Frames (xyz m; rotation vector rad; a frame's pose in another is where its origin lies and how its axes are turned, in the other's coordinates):
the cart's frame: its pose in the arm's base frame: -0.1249 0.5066 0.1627 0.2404 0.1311 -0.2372
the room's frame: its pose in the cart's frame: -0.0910 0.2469 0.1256 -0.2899 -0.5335 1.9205
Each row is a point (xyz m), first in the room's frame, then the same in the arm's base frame.
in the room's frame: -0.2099 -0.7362 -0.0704
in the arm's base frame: 0.5893 0.5639 0.5361
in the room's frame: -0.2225 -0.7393 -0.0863
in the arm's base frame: 0.6003 0.5575 0.5200
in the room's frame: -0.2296 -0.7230 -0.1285
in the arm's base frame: 0.6030 0.5650 0.4749
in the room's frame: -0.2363 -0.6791 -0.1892
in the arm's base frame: 0.5878 0.5789 0.4026
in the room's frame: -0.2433 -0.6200 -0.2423
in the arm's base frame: 0.5559 0.5897 0.3303
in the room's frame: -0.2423 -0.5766 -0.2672
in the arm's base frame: 0.5261 0.5986 0.2911
